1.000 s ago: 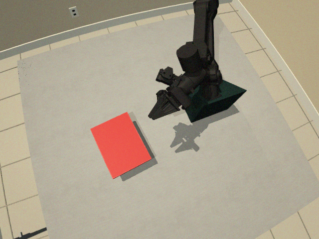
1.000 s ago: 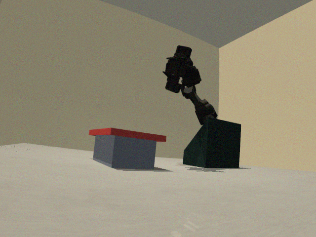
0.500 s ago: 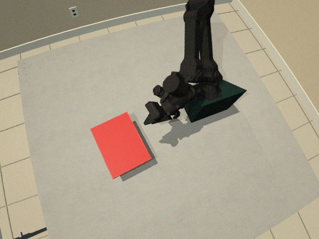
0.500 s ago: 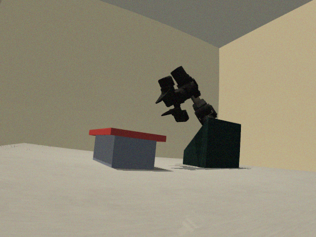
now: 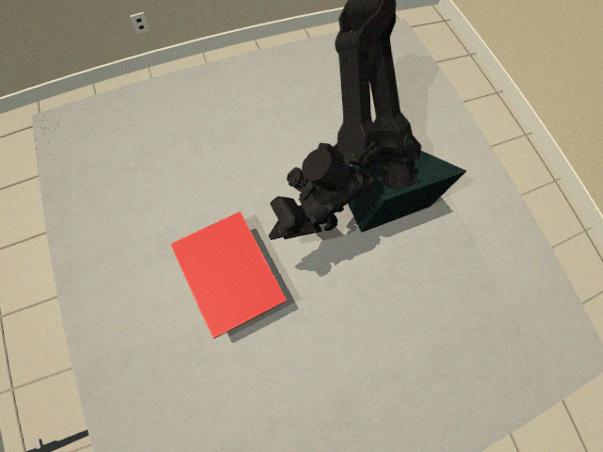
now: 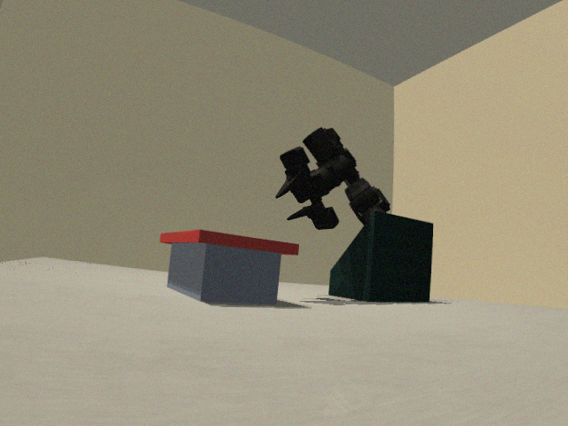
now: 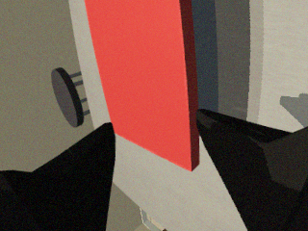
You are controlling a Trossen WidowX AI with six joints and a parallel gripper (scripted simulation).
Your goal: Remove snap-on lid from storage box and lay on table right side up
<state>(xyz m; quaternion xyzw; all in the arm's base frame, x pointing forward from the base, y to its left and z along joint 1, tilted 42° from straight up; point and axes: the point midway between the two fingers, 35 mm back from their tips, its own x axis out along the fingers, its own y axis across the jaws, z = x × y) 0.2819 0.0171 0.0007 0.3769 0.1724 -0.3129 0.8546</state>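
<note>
Now: the red lid 120 mm ahead of my gripper tip, 80 mm below it and 10 mm to the left of it. From my gripper tip the other things lie so: grey-blue storage box 130 mm below, 120 mm ahead, 10 mm to the left.
</note>
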